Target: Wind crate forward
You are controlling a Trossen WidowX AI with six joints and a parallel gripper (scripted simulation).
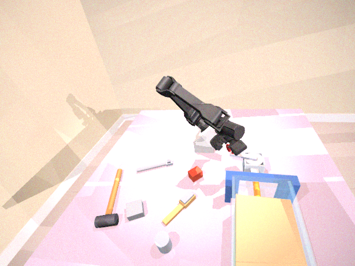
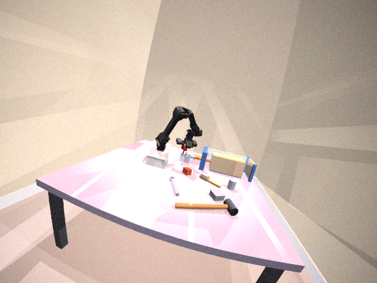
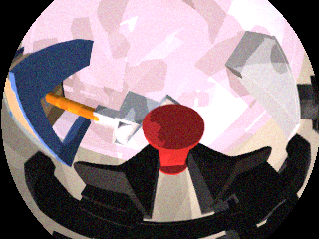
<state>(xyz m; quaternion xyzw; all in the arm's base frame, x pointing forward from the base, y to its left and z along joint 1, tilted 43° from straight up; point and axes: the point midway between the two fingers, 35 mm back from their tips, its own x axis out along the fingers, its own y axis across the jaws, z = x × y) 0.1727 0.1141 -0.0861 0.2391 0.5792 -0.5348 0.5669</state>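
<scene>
The crank handle is 3 cm below my gripper tip, 2 cm to the left of it and 2 cm ahead of it. The rest, counted from my gripper tip: grey winch 10 cm below, 8 cm to the left, 1 cm ahead; then frame 19 cm ahead, 8 cm to the left, 3 cm below; then red knob 1 cm to the right, 1 cm ahead.
</scene>
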